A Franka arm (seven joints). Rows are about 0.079 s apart.
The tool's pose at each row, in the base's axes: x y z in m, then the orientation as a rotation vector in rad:
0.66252, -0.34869, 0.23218, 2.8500, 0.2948, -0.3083
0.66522, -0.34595, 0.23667, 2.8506, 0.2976, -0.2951
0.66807, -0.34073, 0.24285, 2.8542, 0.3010, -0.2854
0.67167, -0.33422, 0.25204, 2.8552, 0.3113, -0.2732
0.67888, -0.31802, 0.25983, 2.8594, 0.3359, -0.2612
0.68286, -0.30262, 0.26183, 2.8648, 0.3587, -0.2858
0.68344, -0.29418, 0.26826, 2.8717, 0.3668, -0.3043
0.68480, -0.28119, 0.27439, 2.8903, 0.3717, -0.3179
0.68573, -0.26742, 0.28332, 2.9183, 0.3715, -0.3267
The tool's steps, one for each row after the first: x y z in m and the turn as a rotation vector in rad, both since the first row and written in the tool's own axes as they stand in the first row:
0.00200, -0.00094, -0.00548, -0.0015, 0.0092, -0.0006
0.00418, -0.00379, -0.01327, 0.0005, 0.0165, -0.0021
0.00658, -0.00700, -0.02440, -0.0002, 0.0258, -0.0080
0.01443, -0.01887, -0.03753, 0.0028, 0.0369, -0.0237
0.02041, -0.03207, -0.04438, 0.0127, 0.0237, -0.0418
0.02091, -0.03843, -0.05288, 0.0228, 0.0133, -0.0492
0.02300, -0.04898, -0.06250, 0.0435, 0.0079, -0.0541
0.02416, -0.05972, -0.07489, 0.0723, 0.0067, -0.0552

